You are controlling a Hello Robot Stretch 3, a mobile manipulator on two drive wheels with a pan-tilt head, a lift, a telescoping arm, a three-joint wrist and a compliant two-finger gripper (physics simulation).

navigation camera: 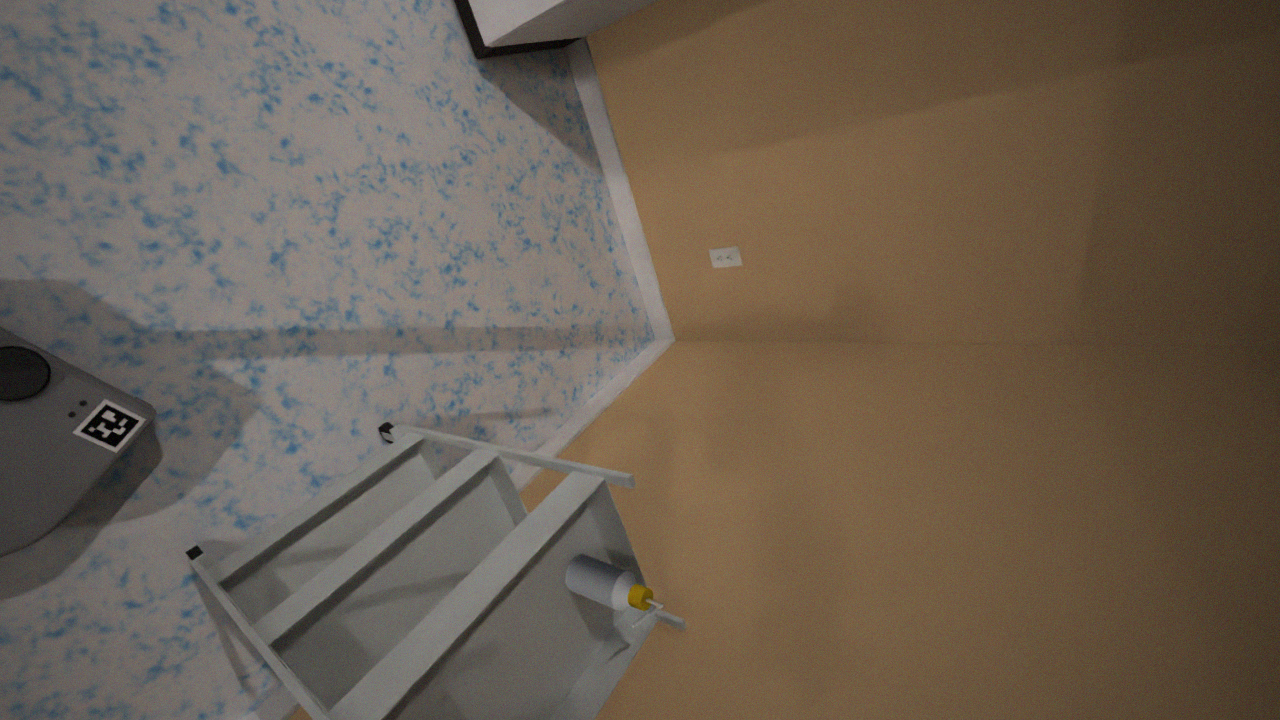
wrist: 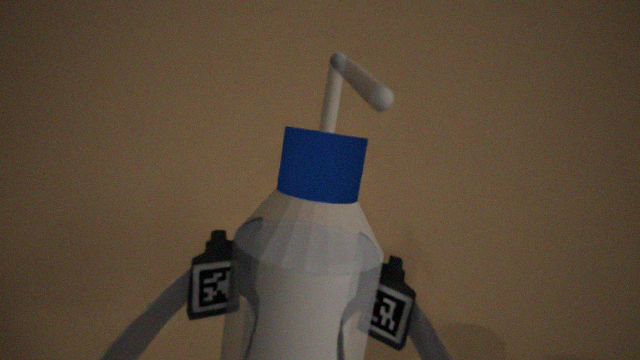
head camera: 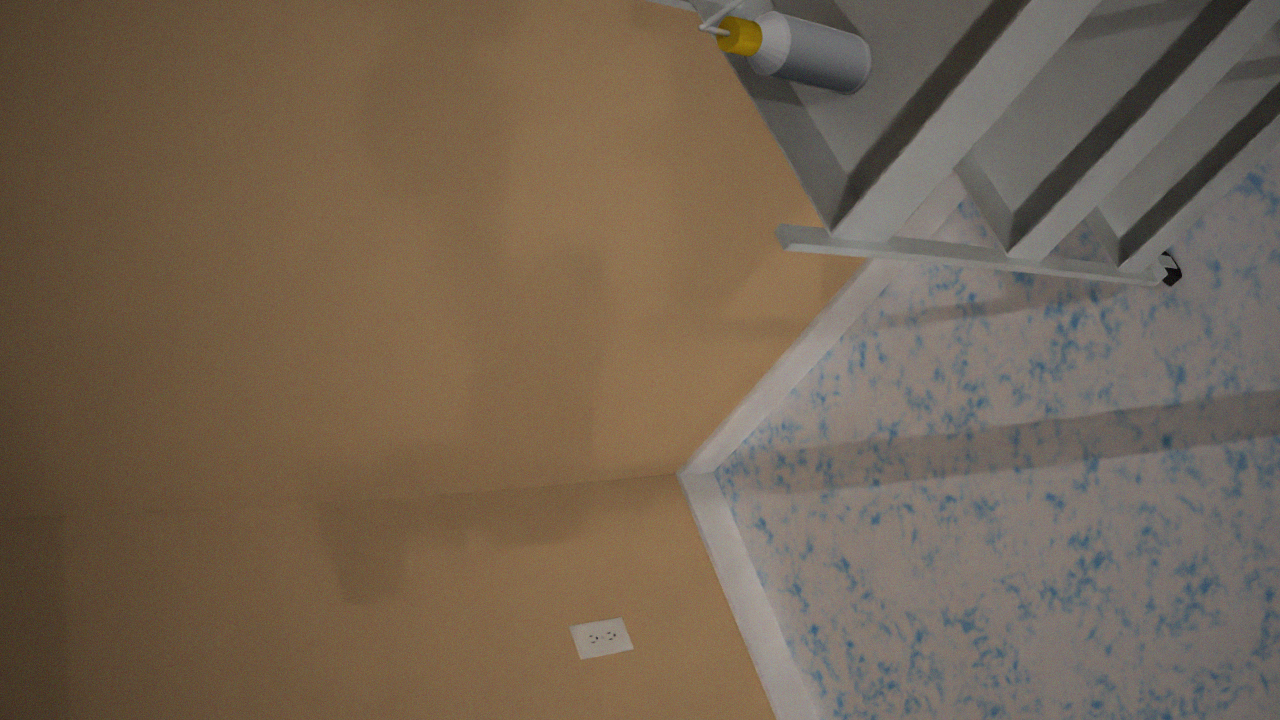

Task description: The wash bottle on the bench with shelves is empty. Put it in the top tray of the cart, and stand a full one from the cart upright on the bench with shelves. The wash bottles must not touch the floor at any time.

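Pixels of known places: gripper, between the fingertips: (wrist: 306, 251); robot's base, origin of its link: (navigation camera: 11, 370).
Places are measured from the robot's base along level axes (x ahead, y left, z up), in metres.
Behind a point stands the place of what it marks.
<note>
A wash bottle with a blue cap (wrist: 321, 167) @(z 1.158, x -0.023, y -0.618 m) and a see-through body is between my fingers in the wrist view, cap up and leaning slightly. My gripper (wrist: 306, 251) @(z 1.103, x -0.024, y -0.680 m) is shut on its body; the bottle's lower part is cut off by the view's edge. A wash bottle with a yellow cap (head camera: 814, 55) @(z 0.734, x 0.107, y -0.654 m) (navigation camera: 597, 580) @(z 0.731, x 0.108, y -0.653 m) stands upright in the top tray of the grey cart (head camera: 966, 125) @(z 0.688, x 0.109, y -0.509 m) (navigation camera: 474, 595) @(z 0.700, x 0.021, y -0.468 m), near a tray wall. The head and navigation views are turned sideways and show neither my gripper nor the bench with shelves for certain.
The cart's two lower trays show below the top one. Tan walls meet in a corner near the cart, with an outlet (head camera: 601, 637) @(z 0.402, x 1.256, y -1.048 m) (navigation camera: 725, 257) @(z 0.403, x 1.257, y -1.048 m). My base (navigation camera: 53, 456) @(z 0.160, x -0.069, y -0.104 m) is on the blue-flecked floor beside the cart. A white unit with a dark base (navigation camera: 546, 19) @(z 0.292, x 1.201, y -0.161 m) stands by the wall.
</note>
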